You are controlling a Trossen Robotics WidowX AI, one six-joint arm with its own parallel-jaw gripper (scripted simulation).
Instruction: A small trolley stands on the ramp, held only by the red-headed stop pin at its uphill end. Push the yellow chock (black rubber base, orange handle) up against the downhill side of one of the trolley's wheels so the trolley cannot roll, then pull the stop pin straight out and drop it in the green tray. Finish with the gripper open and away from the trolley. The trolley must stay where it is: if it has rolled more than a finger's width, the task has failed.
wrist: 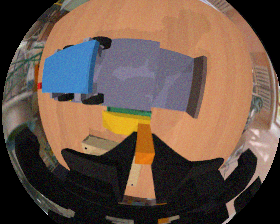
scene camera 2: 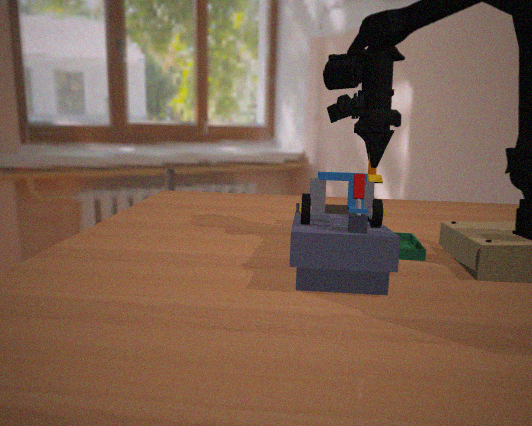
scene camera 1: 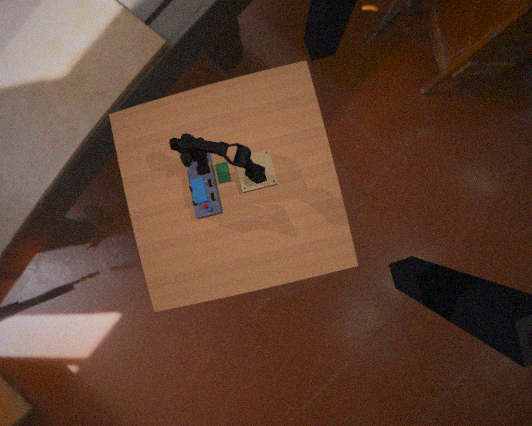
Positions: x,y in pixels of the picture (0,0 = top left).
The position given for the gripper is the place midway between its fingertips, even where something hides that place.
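The gripper [scene camera 2: 373,167] is carrying a yellow chock [wrist: 125,123].
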